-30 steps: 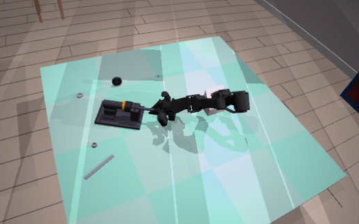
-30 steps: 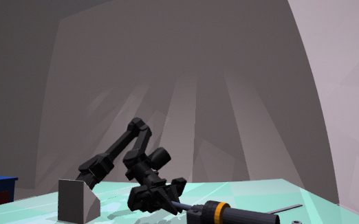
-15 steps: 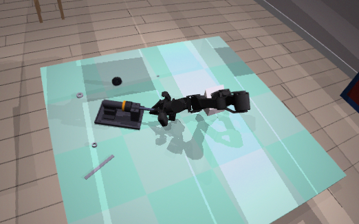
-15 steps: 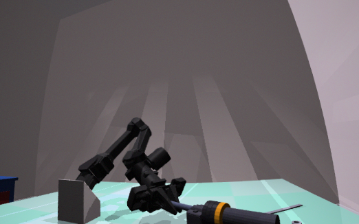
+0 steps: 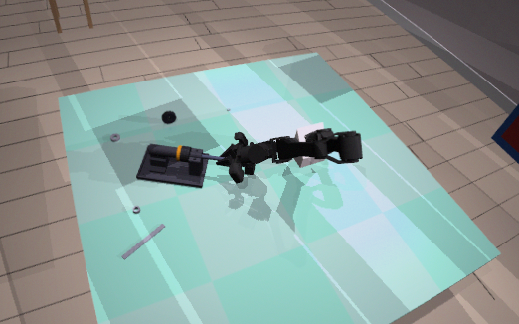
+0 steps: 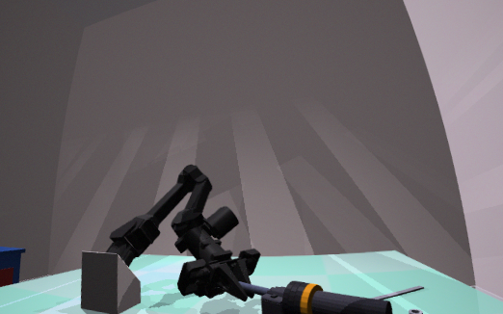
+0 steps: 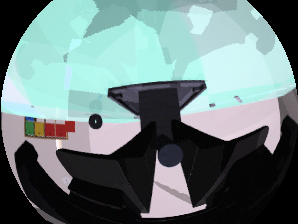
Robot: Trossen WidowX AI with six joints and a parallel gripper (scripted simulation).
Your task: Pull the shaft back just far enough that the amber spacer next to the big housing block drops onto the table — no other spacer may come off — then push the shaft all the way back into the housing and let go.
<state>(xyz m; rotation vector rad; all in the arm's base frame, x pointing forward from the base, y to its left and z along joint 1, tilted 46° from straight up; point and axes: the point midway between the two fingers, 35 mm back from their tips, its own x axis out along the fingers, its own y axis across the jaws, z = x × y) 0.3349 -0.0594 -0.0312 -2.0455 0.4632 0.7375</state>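
Now: the amber spacer 11 cm ahead of my gripper tip, 7 cm to the right of it and 2 cm above it. Round my gripper tip: grey bar (32 cm ahead, 15 cm to the left, 6 cm below); shaft (4 cm ahead, 3 cm to the right, 2 cm above).
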